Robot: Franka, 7 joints.
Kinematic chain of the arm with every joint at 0, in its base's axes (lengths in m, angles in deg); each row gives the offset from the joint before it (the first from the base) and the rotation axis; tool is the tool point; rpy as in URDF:
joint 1: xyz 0 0 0.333 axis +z
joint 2: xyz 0 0 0 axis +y
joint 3: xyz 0 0 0.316 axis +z
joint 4: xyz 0.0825 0 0 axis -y
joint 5: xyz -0.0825 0 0.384 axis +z
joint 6: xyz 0 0 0 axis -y
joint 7: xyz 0.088 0 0 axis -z
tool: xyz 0 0 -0.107 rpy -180 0 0
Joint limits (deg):
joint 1: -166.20..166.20
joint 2: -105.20..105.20
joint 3: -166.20..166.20
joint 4: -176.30..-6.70
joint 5: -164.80..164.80
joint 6: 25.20..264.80
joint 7: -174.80..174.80
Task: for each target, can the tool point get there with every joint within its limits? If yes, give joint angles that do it. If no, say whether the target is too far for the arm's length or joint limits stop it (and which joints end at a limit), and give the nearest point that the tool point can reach.
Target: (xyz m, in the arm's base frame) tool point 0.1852 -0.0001 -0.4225
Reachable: no: joint limits stop it (at a limit: joint 2) | nearest point 0.1966 -0.0001 -0.3536 | short by 0.070 m
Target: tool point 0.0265 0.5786 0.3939
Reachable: yes | joints -31.80 -18.20 122.47 -115.50 116.21 170.09 8.37
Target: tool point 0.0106 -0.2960 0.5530
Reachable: yes | joints 33.35 47.45 -125.68 -129.78 -29.73 54.45 125.42
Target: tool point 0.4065 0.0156 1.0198
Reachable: yes | joints -40.52 40.46 112.56 -37.19 -114.90 190.15 100.73
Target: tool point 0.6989 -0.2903 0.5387
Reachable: yes | joints -68.92 78.33 101.96 -73.91 54.52 150.68 125.79
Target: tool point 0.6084 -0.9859 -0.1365
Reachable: no: too far | nearest point 0.4175 -0.6766 0.0108 | short by 0.392 m
